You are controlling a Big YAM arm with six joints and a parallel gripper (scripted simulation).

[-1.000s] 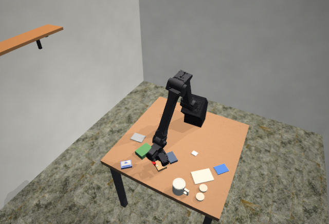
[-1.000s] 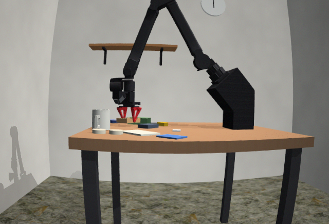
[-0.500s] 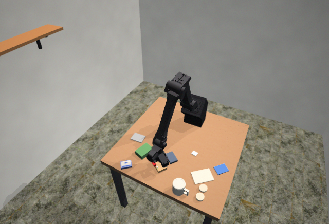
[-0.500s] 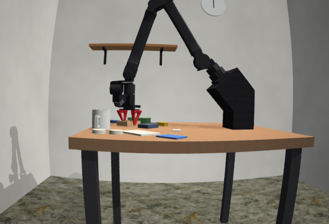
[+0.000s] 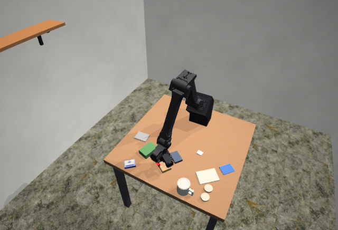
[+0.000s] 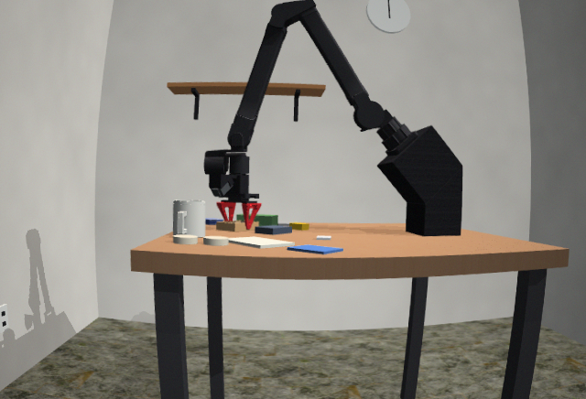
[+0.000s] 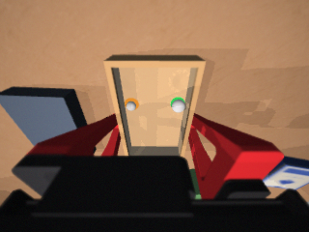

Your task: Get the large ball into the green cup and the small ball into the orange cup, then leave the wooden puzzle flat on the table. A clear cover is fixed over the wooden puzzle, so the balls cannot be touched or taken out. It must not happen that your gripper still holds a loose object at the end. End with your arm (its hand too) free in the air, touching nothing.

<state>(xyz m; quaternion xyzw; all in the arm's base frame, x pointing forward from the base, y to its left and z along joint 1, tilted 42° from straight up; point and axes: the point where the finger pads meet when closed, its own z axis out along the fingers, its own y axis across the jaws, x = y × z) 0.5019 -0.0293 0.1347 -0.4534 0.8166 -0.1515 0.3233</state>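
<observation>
The wooden puzzle is 10 mm below my hand. The rest, counted from my hand: yellow block 170 mm behind, 100 mm to the right; then dark blue block 100 mm behind, 40 mm to the left, 10 mm below; then green block 160 mm to the right, 40 mm behind.
</observation>
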